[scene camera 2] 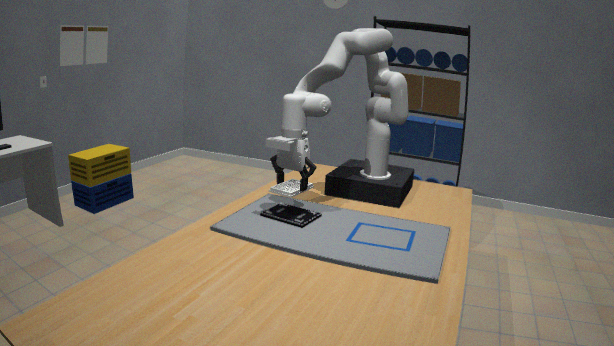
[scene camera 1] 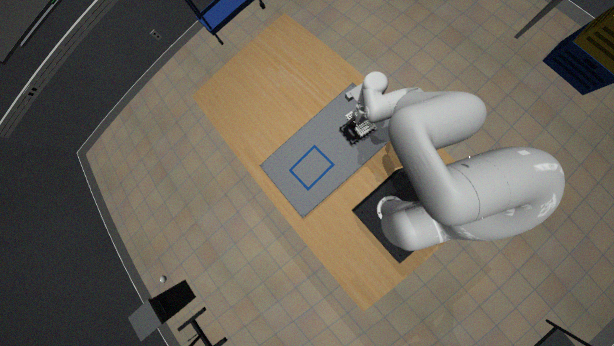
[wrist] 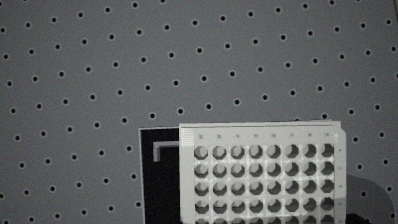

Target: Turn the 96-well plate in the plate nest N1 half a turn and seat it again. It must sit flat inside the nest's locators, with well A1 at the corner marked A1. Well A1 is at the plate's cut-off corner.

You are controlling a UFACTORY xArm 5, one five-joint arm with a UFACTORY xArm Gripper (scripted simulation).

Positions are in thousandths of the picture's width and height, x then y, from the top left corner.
Labels:
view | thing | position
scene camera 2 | gripper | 475,542
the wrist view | white 96-well plate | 795,810

